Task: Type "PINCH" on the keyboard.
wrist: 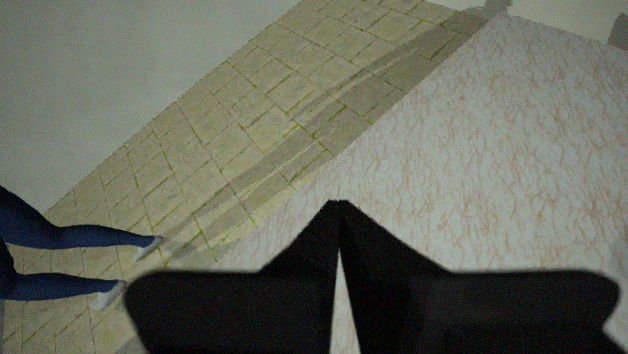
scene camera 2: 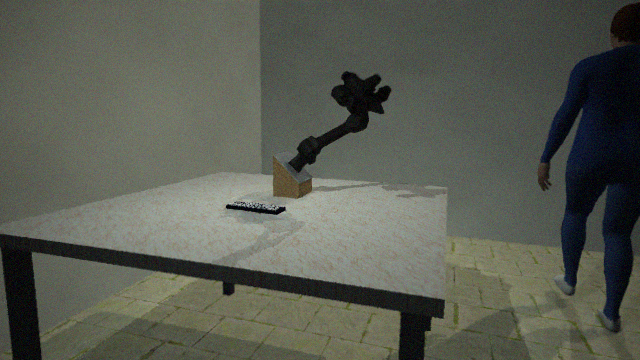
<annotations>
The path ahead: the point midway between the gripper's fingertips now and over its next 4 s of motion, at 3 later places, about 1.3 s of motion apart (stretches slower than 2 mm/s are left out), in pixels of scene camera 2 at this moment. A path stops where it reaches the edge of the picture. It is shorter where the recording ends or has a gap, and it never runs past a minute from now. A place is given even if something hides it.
My gripper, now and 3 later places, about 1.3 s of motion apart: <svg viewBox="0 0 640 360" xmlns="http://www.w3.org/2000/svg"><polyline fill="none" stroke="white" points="383,113 381,112 378,109 371,102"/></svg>
</annotations>
